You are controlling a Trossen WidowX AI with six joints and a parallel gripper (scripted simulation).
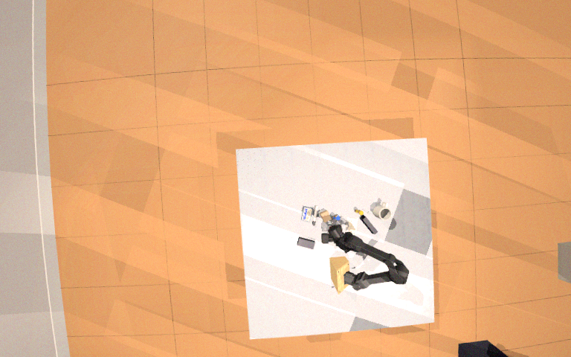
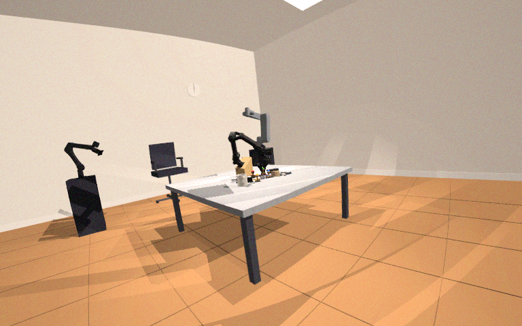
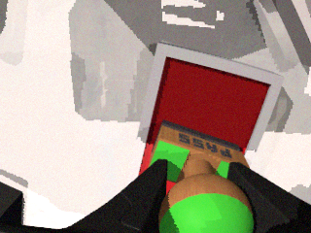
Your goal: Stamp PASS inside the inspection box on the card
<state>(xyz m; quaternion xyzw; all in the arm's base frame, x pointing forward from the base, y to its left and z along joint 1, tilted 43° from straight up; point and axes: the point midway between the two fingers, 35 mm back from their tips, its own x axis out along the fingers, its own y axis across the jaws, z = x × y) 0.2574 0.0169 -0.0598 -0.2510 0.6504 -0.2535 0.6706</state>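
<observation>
My gripper tip is 30 mm above the ink pad. From my gripper tip the other things lie so: cream card (40 mm ahead, 140 mm to the right, 40 mm below); then cardboard box (110 mm ahead, 40 mm to the left, 10 mm below); then red-knobbed stamp (50 mm behind, 80 mm to the right, 20 mm below).
</observation>
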